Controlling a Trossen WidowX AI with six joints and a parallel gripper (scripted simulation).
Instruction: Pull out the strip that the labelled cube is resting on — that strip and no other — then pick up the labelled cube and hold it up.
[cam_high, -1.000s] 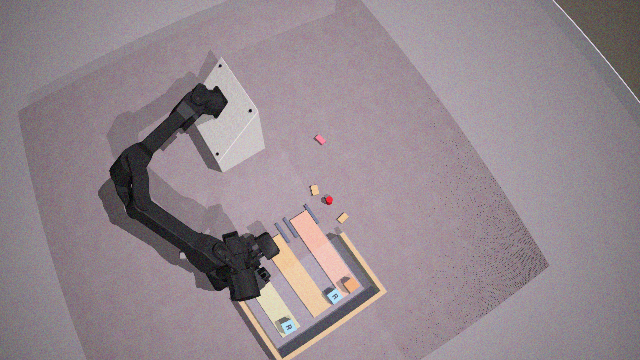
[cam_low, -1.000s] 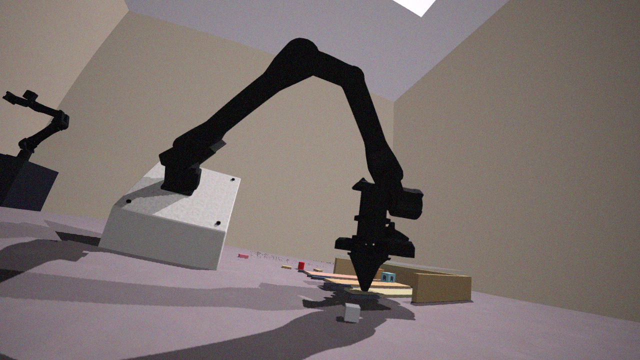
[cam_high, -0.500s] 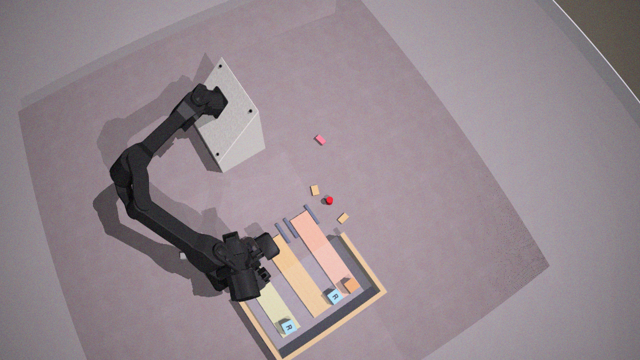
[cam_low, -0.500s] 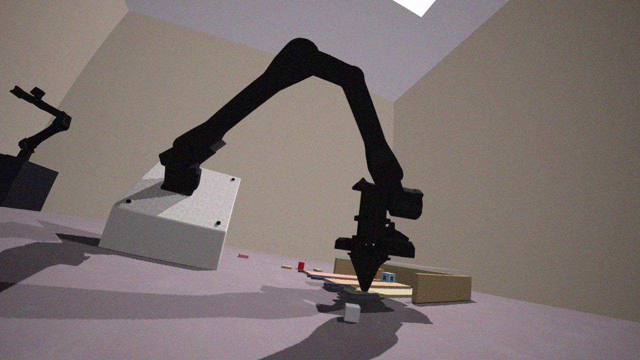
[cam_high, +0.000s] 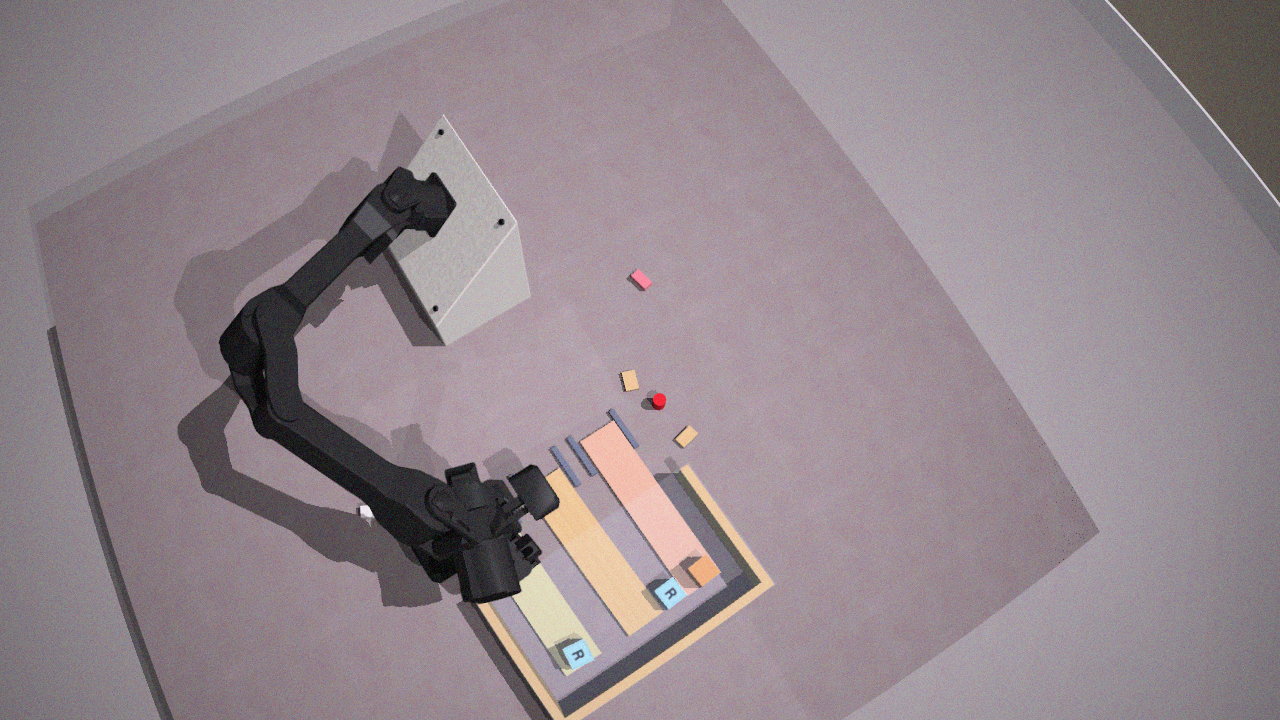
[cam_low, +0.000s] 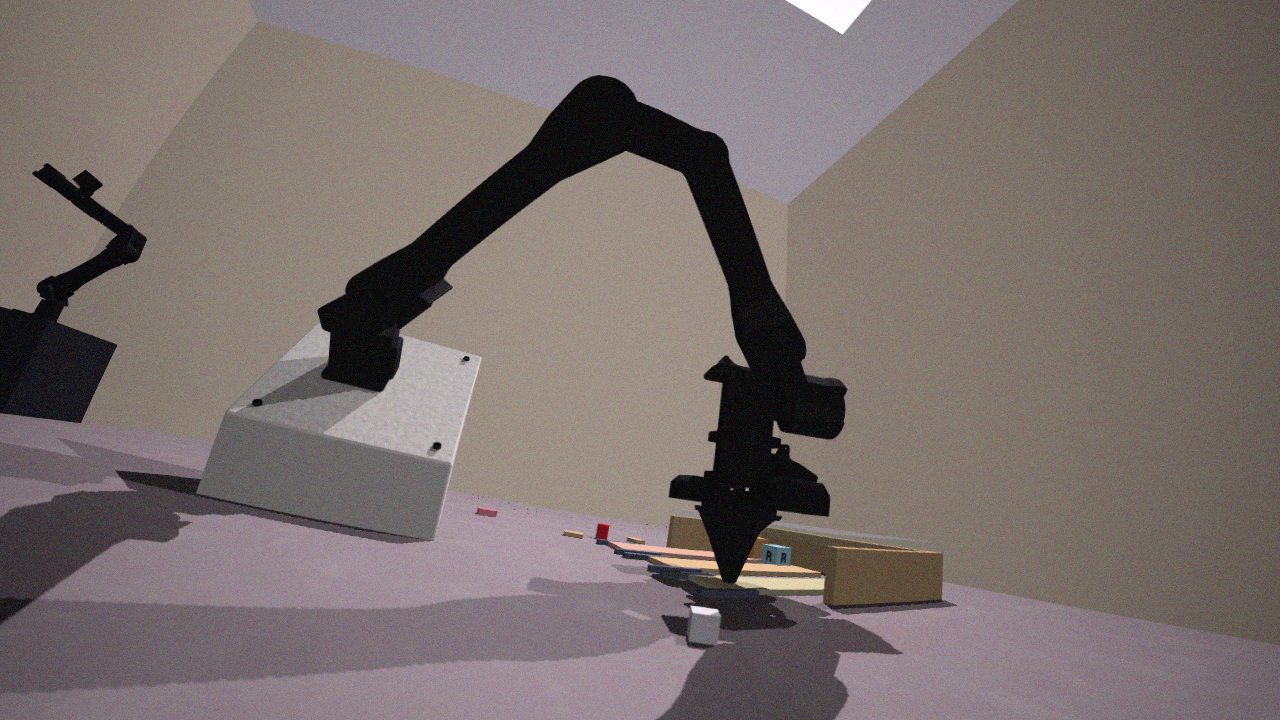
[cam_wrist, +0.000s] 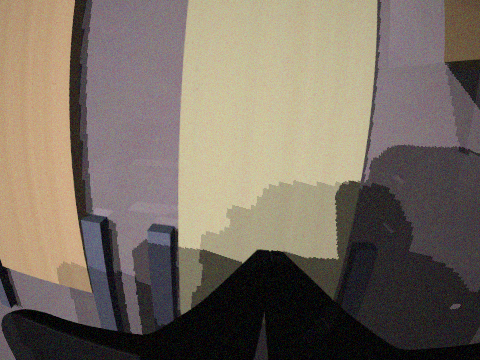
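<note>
Now: the white cube 12 cm behind my gripper tip and 13 cm to the right of it. The rest, counted from my gripper tip: pink block: 20 cm behind, 37 cm to the left; red peg: 3 cm behind, 29 cm to the left, 1 cm above.
</note>
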